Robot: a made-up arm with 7 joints.
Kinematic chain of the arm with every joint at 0, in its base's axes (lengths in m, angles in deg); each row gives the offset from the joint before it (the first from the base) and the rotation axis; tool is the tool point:
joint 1: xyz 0 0 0 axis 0 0.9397 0.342
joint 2: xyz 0 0 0 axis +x
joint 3: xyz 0 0 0 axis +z
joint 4: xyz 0.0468 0 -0.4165 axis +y
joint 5: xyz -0.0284 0 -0.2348 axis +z
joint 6: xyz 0 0 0 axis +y
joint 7: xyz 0 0 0 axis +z
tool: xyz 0 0 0
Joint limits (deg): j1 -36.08..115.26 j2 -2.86..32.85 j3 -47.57..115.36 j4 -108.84..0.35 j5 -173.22..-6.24 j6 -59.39..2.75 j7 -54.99..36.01
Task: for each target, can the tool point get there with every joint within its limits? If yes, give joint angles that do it. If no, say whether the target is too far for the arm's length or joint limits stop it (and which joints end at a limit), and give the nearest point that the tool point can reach.
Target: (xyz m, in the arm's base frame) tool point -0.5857 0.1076 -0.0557
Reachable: yes | joints 90.28 5.40 67.94 -63.78 -57.10 -49.05 -41.07
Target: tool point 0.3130 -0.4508 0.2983
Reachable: no: joint limits stop it (at a limit: joint 1, joint 2, joint 4) | nearest point 0.3460 -0.2430 -0.1837 | short by 0.526 m
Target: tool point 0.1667 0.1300 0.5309
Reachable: no: joint limits stop it (at a limit: joint 1, joint 2, joint 3, joint 4) | nearest point -0.2227 0.2261 0.3343 | short by 0.447 m
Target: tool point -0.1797 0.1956 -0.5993
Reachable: yes | joints 21.17 15.77 24.26 -11.51 -42.62 -3.17 1.37
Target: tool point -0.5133 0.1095 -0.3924
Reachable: yes | joints 50.59 9.48 97.73 -17.30 -131.78 -31.43 -12.48
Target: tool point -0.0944 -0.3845 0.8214
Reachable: no: too far | nearest point -0.4097 -0.0544 0.3278 | short by 0.672 m
